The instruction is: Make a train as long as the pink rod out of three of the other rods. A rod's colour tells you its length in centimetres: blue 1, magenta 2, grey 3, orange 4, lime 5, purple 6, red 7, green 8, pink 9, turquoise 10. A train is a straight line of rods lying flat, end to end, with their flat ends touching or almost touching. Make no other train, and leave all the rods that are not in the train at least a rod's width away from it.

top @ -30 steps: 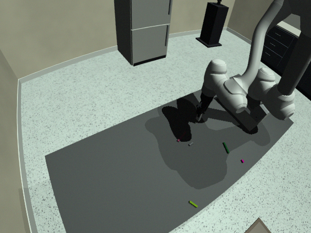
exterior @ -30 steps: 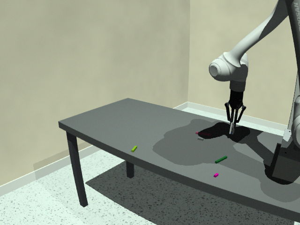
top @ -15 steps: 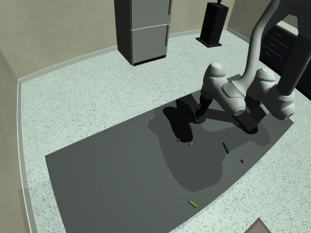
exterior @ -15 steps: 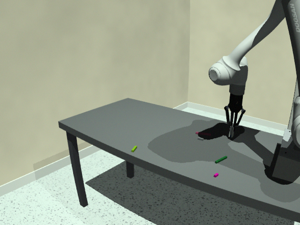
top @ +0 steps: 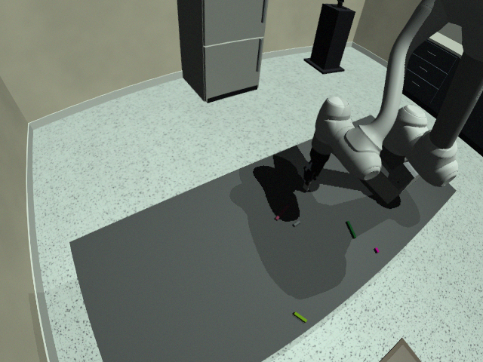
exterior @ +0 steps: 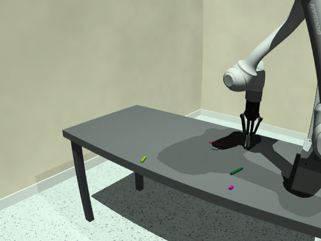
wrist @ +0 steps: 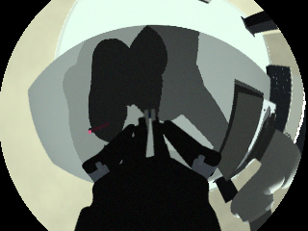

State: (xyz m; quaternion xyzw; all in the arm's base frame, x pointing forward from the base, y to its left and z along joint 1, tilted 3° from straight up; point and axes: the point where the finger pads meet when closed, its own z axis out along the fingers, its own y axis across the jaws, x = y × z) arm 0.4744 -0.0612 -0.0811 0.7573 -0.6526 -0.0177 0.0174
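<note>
My gripper is now 30 mm above the blue rod. Round my hand: pink rod: 160 mm ahead, 50 mm to the left, 40 mm below; then grey rod: 140 mm ahead, 120 mm to the left, 40 mm below; then green rod: 260 mm to the left, 60 mm behind, 40 mm below.
</note>
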